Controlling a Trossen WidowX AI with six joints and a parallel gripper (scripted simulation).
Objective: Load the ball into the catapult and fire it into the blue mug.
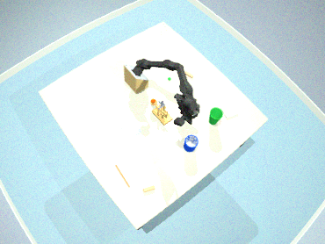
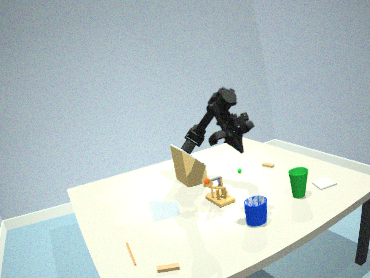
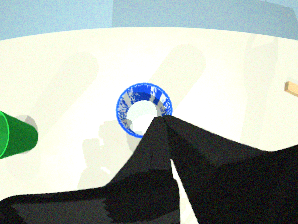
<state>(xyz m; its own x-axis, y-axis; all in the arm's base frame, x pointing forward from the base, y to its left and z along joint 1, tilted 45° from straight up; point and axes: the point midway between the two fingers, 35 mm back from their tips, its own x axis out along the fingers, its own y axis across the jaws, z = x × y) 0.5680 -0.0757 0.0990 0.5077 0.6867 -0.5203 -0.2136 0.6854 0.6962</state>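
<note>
Right now my gripper tip is 370 mm past the orange ball, 220 mm above it and 10 mm to the left of it. Also, from my gripper tip: green mug 280 mm to the left, 250 mm below, 20 mm behind; then blue mug 260 mm below, 40 mm ahead, 10 mm to the left; then wooden catapult 300 mm behind, 230 mm below, 20 mm to the left.
</note>
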